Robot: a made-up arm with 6 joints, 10 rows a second.
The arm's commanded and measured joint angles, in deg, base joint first. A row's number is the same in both.
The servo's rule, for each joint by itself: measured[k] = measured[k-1] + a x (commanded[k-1-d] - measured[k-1]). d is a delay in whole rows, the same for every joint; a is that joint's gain. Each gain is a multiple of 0.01, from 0.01 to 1. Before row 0 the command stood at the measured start. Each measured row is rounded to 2 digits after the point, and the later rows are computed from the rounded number. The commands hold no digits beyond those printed.
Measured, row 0: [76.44 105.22 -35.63 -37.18 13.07 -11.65]
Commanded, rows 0 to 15: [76.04 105.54 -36.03 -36.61 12.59 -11.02]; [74.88 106.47 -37.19 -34.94 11.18 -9.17]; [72.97 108.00 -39.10 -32.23 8.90 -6.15]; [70.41 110.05 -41.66 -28.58 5.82 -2.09]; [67.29 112.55 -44.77 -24.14 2.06 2.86]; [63.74 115.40 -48.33 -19.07 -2.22 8.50]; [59.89 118.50 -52.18 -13.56 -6.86 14.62]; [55.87 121.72 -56.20 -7.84 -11.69 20.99]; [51.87 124.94 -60.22 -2.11 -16.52 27.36]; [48.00 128.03 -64.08 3.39 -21.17 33.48]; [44.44 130.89 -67.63 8.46 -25.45 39.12]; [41.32 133.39 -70.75 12.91 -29.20 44.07]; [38.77 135.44 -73.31 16.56 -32.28 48.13]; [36.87 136.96 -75.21 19.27 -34.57 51.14]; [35.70 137.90 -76.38 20.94 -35.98 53.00]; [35.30 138.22 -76.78 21.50 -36.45 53.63]
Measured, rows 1 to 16: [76.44 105.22 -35.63 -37.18 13.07 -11.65]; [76.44 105.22 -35.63 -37.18 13.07 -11.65]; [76.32 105.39 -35.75 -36.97 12.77 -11.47]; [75.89 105.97 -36.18 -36.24 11.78 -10.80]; [75.01 107.07 -37.06 -34.80 9.99 -9.45]; [73.63 108.68 -38.44 -32.56 7.40 -7.32]; [71.73 110.77 -40.34 -29.53 4.09 -4.37]; [69.33 113.27 -42.74 -25.76 0.18 -0.64]; [66.50 116.09 -45.57 -21.37 -4.18 3.79]; [63.31 119.13 -48.76 -16.50 -8.84 8.78]; [59.88 122.27 -52.20 -11.32 -13.60 14.17]; [56.32 125.38 -55.76 -6.02 -18.29 19.77]; [52.76 128.36 -59.32 -0.81 -22.73 25.38]; [49.33 131.08 -62.75 4.13 -26.74 30.80]; [46.16 133.43 -65.92 8.60 -30.17 35.83]; [43.37 135.34 -68.71 12.44 -32.90 40.27]
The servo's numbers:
d 2
a 0.30 0.54 0.30 0.36 0.62 0.29

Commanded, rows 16 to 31: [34.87 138.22 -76.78 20.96 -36.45 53.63]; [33.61 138.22 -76.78 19.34 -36.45 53.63]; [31.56 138.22 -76.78 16.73 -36.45 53.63]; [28.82 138.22 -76.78 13.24 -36.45 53.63]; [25.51 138.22 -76.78 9.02 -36.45 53.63]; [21.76 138.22 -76.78 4.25 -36.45 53.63]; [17.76 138.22 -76.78 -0.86 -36.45 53.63]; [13.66 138.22 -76.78 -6.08 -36.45 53.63]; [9.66 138.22 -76.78 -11.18 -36.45 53.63]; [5.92 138.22 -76.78 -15.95 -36.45 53.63]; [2.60 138.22 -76.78 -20.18 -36.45 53.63]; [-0.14 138.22 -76.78 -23.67 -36.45 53.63]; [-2.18 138.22 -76.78 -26.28 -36.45 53.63]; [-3.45 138.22 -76.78 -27.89 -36.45 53.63]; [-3.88 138.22 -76.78 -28.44 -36.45 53.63]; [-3.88 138.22 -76.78 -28.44 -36.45 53.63]
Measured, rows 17 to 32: [41.07 136.72 -71.01 15.50 -34.81 43.96]; [39.34 137.53 -72.74 17.66 -35.83 46.76]; [38.00 137.90 -73.95 18.85 -36.21 48.75]; [36.68 138.07 -74.80 19.03 -36.36 50.17]; [35.14 138.15 -75.39 18.20 -36.42 51.17]; [33.24 138.19 -75.81 16.41 -36.44 51.88]; [30.92 138.21 -76.10 13.75 -36.45 52.39]; [28.17 138.22 -76.30 10.33 -36.45 52.75]; [25.05 138.22 -76.44 6.30 -36.45 53.01]; [21.63 138.22 -76.54 1.84 -36.45 53.19]; [18.04 138.22 -76.61 -2.85 -36.45 53.32]; [14.40 138.22 -76.66 -7.57 -36.45 53.41]; [10.86 138.22 -76.70 -12.11 -36.45 53.47]; [7.56 138.22 -76.72 -16.27 -36.45 53.52]; [4.64 138.22 -76.74 -19.87 -36.45 53.55]; [2.21 138.22 -76.75 -22.76 -36.45 53.57]
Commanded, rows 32 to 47: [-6.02 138.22 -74.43 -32.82 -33.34 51.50]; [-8.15 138.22 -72.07 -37.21 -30.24 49.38]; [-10.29 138.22 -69.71 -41.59 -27.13 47.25]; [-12.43 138.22 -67.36 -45.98 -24.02 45.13]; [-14.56 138.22 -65.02 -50.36 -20.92 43.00]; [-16.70 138.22 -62.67 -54.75 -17.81 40.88]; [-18.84 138.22 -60.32 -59.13 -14.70 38.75]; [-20.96 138.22 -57.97 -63.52 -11.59 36.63]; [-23.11 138.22 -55.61 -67.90 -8.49 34.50]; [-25.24 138.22 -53.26 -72.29 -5.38 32.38]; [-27.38 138.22 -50.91 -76.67 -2.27 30.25]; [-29.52 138.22 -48.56 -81.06 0.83 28.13]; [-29.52 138.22 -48.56 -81.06 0.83 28.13]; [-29.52 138.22 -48.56 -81.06 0.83 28.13]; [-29.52 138.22 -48.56 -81.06 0.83 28.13]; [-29.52 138.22 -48.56 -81.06 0.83 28.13]
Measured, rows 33 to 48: [0.38 138.22 -76.76 -24.80 -36.45 53.59]; [-0.90 138.22 -76.77 -26.11 -36.45 53.60]; [-2.44 138.22 -76.07 -28.53 -34.52 52.99]; [-4.15 138.22 -74.87 -31.65 -31.87 51.94]; [-5.99 138.22 -73.32 -35.23 -28.93 50.58]; [-7.92 138.22 -71.53 -39.10 -25.89 49.00]; [-9.91 138.22 -69.58 -43.15 -22.81 47.26]; [-11.95 138.22 -67.51 -47.33 -19.71 45.41]; [-14.02 138.22 -65.35 -51.58 -16.60 43.48]; [-16.10 138.22 -63.14 -55.88 -13.49 41.49]; [-18.20 138.22 -60.88 -60.21 -10.39 39.46]; [-20.31 138.22 -58.59 -64.56 -7.28 37.41]; [-22.43 138.22 -56.29 -68.92 -4.17 35.33]; [-24.56 138.22 -53.97 -73.29 -1.07 33.24]; [-26.05 138.22 -52.35 -76.09 0.11 31.76]; [-27.09 138.22 -51.21 -77.88 0.56 30.71]
